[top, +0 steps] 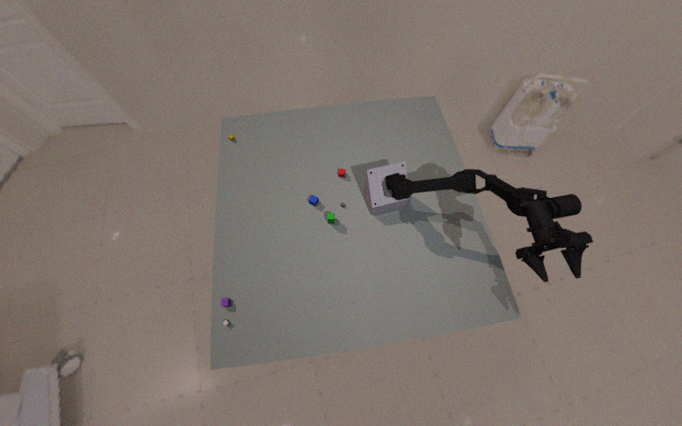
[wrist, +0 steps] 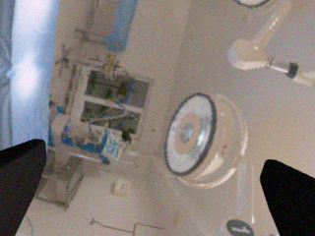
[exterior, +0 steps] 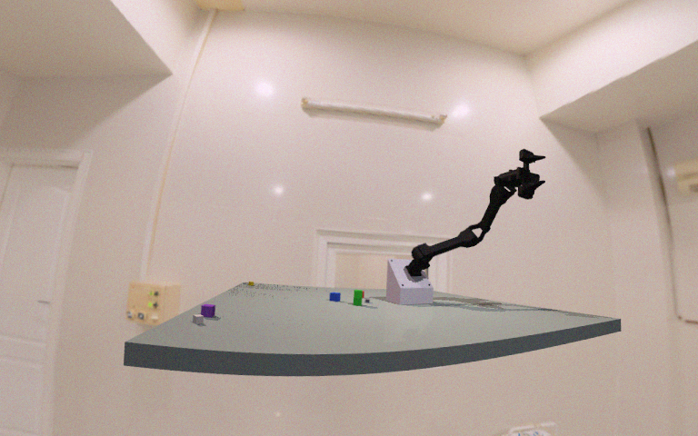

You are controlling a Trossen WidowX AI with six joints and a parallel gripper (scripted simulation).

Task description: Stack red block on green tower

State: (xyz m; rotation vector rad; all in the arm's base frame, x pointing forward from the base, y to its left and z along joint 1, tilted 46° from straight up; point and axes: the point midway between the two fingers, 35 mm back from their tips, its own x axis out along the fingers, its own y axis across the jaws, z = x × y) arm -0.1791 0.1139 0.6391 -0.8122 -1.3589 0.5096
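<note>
Right now my gripper tip is 34 cm short of the red block, 76 cm to the left of it and 50 cm above it. From my gripper tip the other things lie so: small dark cube: 39 cm ahead, 59 cm to the right, 50 cm below; then white cube: 100 cm ahead, 22 cm to the right, 50 cm below; then blue block: 51 cm ahead, 65 cm to the right, 49 cm below.
</note>
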